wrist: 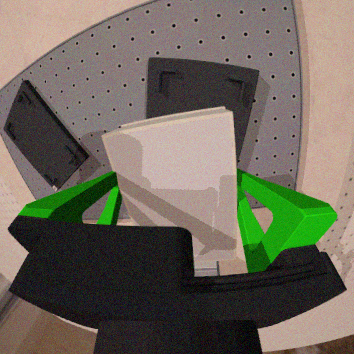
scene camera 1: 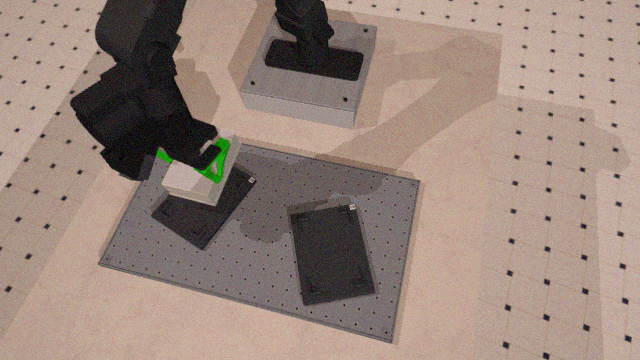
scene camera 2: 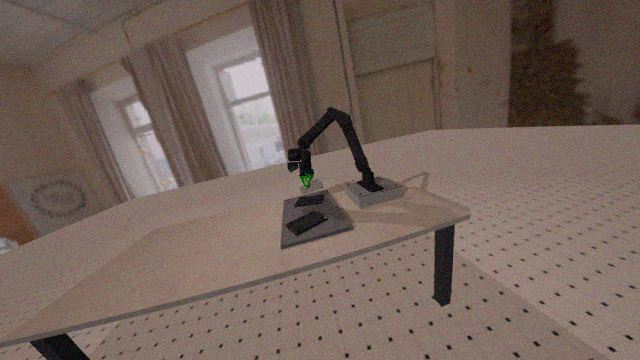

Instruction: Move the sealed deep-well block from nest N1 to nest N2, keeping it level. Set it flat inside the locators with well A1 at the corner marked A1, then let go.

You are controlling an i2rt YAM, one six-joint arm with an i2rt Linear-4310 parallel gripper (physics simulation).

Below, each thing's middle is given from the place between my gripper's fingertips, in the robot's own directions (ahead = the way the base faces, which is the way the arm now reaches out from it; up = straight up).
Labels:
Now: the grey perforated plate [scene camera 2: 336, 220] 2 cm ahead of my hand, 11 cm to the left of it and 10 cm below it. Also, from my hand: deep-well block [scene camera 1: 181, 180] (2 cm behind).

